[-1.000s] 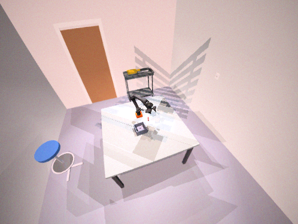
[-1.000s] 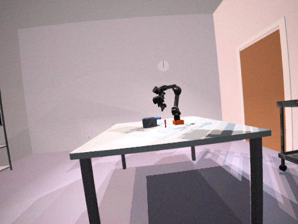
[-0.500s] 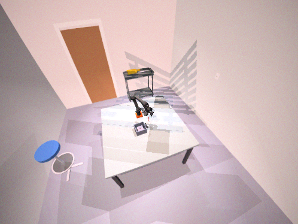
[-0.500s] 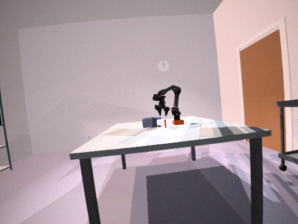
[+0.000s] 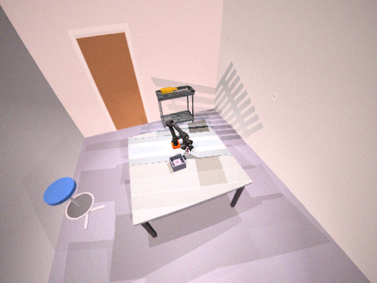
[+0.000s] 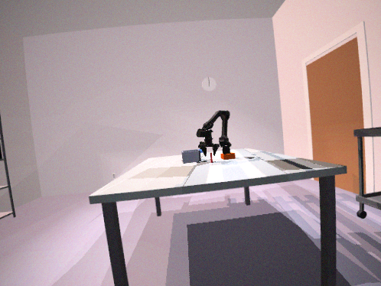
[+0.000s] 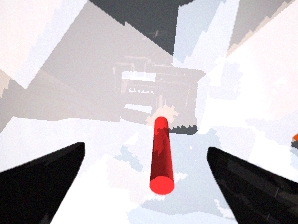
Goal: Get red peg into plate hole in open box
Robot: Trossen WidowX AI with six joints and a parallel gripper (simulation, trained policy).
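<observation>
My gripper tip is now 1 cm past the red peg and 1 cm above it. From my gripper tip the other things lie so: grey box: 18 cm ahead, 16 cm to the right, 3 cm below; then pale plate: 18 cm ahead, 16 cm to the right, 1 cm below.
</observation>
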